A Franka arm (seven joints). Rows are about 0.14 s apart.
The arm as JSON. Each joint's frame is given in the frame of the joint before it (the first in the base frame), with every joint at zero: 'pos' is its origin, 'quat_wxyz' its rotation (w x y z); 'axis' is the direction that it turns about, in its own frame. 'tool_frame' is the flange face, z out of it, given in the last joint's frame.
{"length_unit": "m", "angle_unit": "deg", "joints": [
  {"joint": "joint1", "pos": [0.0, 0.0, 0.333], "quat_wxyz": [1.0, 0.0, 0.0, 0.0], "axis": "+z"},
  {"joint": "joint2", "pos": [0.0, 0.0, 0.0], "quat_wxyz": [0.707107, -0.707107, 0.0, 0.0], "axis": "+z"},
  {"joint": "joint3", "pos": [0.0, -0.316, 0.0], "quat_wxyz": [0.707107, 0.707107, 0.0, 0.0], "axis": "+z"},
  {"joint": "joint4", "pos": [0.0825, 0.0, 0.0], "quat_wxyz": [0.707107, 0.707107, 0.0, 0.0], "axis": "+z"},
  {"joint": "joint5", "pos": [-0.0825, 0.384, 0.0], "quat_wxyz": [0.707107, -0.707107, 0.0, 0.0], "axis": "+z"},
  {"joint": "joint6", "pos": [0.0, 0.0, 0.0], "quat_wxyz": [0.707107, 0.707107, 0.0, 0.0], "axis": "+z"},
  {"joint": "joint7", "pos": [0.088, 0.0, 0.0], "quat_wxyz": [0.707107, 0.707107, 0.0, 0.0], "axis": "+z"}
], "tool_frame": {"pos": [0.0, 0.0, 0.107], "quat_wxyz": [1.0, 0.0, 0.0, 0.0]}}
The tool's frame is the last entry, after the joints.
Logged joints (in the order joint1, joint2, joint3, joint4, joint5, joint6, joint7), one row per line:
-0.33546 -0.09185 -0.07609 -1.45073 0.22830 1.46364 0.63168
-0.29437 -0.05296 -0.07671 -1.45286 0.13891 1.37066 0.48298
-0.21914 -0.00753 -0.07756 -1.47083 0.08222 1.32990 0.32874
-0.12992 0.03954 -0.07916 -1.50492 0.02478 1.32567 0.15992
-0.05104 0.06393 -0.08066 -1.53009 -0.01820 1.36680 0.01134
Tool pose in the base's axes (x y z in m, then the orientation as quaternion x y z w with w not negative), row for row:
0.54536 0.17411 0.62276 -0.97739 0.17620 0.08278 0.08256
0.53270 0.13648 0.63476 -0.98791 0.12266 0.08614 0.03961
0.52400 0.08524 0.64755 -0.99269 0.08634 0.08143 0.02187
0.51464 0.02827 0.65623 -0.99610 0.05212 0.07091 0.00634
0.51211 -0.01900 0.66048 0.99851 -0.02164 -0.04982 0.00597
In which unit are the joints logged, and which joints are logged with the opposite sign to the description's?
The joints are logged in radians. Opposite sign: joint1, joint2.
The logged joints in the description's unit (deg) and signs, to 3 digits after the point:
19.220 5.263 -4.360 -83.121 13.081 83.860 36.193
16.866 3.034 -4.395 -83.243 7.959 78.533 27.673
12.556 0.431 -4.444 -84.272 4.711 76.198 18.835
7.444 -2.265 -4.536 -86.226 1.420 75.955 9.163
2.924 -3.663 -4.621 -87.668 -1.043 78.312 0.650

